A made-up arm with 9 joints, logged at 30 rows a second.
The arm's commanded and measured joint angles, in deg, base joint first. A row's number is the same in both.
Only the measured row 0 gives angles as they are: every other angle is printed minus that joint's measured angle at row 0.
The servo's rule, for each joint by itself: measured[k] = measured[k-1] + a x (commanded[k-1-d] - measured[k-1]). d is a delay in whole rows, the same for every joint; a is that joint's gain. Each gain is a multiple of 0.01, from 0.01 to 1. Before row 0 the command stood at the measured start. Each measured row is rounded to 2 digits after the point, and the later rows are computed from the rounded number. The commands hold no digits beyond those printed.
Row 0, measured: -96.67, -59.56, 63.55, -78.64, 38.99, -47.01, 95.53, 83.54, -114.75
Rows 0 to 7, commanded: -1.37, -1.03, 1.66, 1.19, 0.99, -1.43, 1.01, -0.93, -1.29; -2.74, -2.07, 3.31, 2.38, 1.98, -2.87, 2.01, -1.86, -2.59; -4.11, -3.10, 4.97, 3.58, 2.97, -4.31, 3.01, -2.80, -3.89; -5.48, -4.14, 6.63, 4.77, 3.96, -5.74, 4.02, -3.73, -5.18; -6.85, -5.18, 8.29, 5.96, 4.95, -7.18, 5.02, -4.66, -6.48; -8.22, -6.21, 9.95, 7.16, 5.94, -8.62, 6.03, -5.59, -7.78; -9.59, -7.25, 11.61, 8.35, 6.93, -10.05, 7.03, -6.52, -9.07; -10.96, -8.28, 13.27, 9.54, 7.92, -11.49, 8.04, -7.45, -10.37
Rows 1 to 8, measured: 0.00, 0.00, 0.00, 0.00, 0.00, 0.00, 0.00, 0.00, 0.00; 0.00, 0.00, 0.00, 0.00, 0.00, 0.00, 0.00, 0.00, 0.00; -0.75, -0.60, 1.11, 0.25, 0.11, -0.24, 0.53, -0.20, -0.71; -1.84, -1.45, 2.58, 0.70, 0.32, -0.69, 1.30, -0.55, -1.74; -3.09, -2.41, 4.18, 1.30, 0.61, -1.31, 2.19, -1.02, -2.92; -4.40, -3.41, 5.82, 2.03, 0.98, -2.06, 3.14, -1.59, -4.16; -5.75, -4.44, 7.47, 2.86, 1.42, -2.93, 4.12, -2.23, -5.44; -7.11, -5.47, 9.13, 3.76, 1.92, -3.90, 5.11, -2.94, -6.73
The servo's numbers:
d 2
a 0.55 0.58 0.67 0.21 0.11 0.17 0.52 0.21 0.55

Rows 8 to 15, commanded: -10.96, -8.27, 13.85, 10.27, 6.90, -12.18, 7.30, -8.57, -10.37; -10.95, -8.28, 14.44, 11.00, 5.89, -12.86, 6.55, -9.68, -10.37; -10.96, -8.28, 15.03, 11.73, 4.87, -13.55, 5.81, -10.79, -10.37; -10.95, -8.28, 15.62, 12.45, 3.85, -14.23, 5.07, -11.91, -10.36; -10.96, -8.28, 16.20, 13.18, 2.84, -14.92, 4.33, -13.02, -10.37; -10.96, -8.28, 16.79, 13.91, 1.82, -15.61, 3.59, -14.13, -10.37; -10.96, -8.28, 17.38, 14.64, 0.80, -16.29, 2.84, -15.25, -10.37; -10.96, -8.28, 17.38, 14.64, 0.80, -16.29, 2.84, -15.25, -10.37
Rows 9 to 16, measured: -8.47, -6.50, 10.79, 4.72, 2.47, -4.95, 6.11, -3.69, -8.02; -9.84, -7.53, 12.45, 5.73, 3.07, -6.06, 7.11, -4.48, -9.31; -10.46, -7.96, 13.39, 6.68, 3.49, -7.10, 7.21, -5.34, -9.89; -10.73, -8.15, 14.09, 7.59, 3.75, -8.08, 6.87, -6.25, -10.15; -10.86, -8.23, 14.72, 8.46, 3.87, -9.01, 6.32, -7.20, -10.27; -10.91, -8.26, 15.32, 9.30, 3.87, -9.90, 5.67, -8.19, -10.32; -10.94, -8.27, 15.91, 10.11, 3.76, -10.75, 4.97, -9.20, -10.35; -10.95, -8.28, 16.50, 10.91, 3.55, -11.58, 4.25, -10.24, -10.36
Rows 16 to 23, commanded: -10.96, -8.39, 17.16, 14.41, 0.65, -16.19, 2.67, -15.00, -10.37; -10.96, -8.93, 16.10, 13.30, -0.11, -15.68, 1.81, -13.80, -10.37; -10.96, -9.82, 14.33, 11.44, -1.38, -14.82, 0.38, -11.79, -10.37; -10.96, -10.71, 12.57, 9.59, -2.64, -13.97, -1.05, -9.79, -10.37; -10.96, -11.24, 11.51, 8.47, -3.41, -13.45, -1.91, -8.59, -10.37; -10.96, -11.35, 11.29, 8.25, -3.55, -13.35, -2.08, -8.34, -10.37; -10.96, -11.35, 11.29, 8.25, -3.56, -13.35, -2.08, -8.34, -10.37; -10.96, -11.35, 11.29, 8.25, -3.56, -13.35, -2.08, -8.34, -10.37
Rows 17 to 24, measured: -10.96, -8.28, 17.09, 11.69, 3.25, -12.38, 3.52, -11.29, -10.37; -10.96, -8.28, 17.28, 12.31, 2.98, -13.04, 3.17, -12.12, -10.37; -10.96, -8.34, 17.20, 12.75, 2.72, -13.58, 2.91, -12.72, -10.37; -10.96, -8.68, 16.46, 12.87, 2.41, -13.94, 2.34, -12.95, -10.37; -10.96, -9.34, 15.03, 12.57, 1.99, -14.09, 1.32, -12.71, -10.37; -10.96, -10.13, 13.38, 11.94, 1.48, -14.07, 0.09, -12.10, -10.37; -10.96, -10.77, 12.13, 11.21, 0.94, -13.96, -0.95, -11.36, -10.37; -10.96, -11.11, 11.57, 10.59, 0.45, -13.86, -1.54, -10.73, -10.37
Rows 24 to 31, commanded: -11.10, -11.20, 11.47, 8.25, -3.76, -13.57, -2.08, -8.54, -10.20; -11.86, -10.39, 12.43, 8.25, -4.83, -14.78, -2.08, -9.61, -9.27; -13.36, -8.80, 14.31, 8.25, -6.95, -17.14, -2.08, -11.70, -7.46; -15.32, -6.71, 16.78, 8.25, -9.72, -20.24, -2.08, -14.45, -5.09; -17.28, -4.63, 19.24, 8.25, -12.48, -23.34, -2.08, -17.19, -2.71; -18.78, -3.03, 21.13, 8.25, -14.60, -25.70, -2.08, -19.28, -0.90; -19.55, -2.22, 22.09, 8.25, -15.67, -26.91, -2.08, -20.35, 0.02; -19.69, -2.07, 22.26, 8.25, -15.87, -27.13, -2.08, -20.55, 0.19
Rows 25 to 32, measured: -10.96, -11.25, 11.38, 10.10, 0.01, -13.77, -1.82, -10.23, -10.37; -10.96, -11.31, 11.32, 9.71, -0.38, -13.70, -1.96, -9.83, -10.37; -11.04, -11.25, 11.42, 9.40, -0.75, -13.68, -2.02, -9.56, -10.28; -11.49, -10.75, 12.10, 9.16, -1.20, -13.87, -2.05, -9.57, -9.72; -12.52, -9.62, 13.58, 8.97, -1.83, -14.43, -2.07, -10.02, -8.48; -14.06, -7.93, 15.72, 8.82, -2.70, -15.42, -2.08, -10.95, -6.62; -15.83, -6.02, 18.08, 8.70, -3.78, -16.77, -2.08, -12.26, -4.47; -17.45, -4.29, 20.12, 8.61, -4.97, -18.29, -2.08, -13.73, -2.51
